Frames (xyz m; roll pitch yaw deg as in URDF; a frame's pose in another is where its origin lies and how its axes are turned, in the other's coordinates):
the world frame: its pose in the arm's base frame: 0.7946 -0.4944 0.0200 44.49 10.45 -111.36
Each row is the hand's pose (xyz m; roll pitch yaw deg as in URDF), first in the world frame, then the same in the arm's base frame.
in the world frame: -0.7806 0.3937 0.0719 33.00 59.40 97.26
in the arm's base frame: 1.2672 0.0813 0.4833 38.49 14.13 -14.82
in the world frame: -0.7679 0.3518 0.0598 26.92 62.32 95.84
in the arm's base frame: 1.2452 0.0839 0.4437 33.55 17.11 -15.21
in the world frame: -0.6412 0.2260 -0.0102 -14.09 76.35 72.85
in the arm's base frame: 1.1711 0.0060 0.2849 12.46 32.61 -19.41
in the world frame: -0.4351 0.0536 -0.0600 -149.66 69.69 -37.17
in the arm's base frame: 1.0256 -0.1243 0.0938 -26.93 58.50 -35.09
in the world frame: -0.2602 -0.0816 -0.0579 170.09 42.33 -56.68
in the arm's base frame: 0.8779 -0.2330 -0.0297 -115.60 76.36 -103.75
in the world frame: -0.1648 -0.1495 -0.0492 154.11 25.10 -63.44
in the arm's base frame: 0.7957 -0.2936 -0.0877 177.37 68.32 -160.77
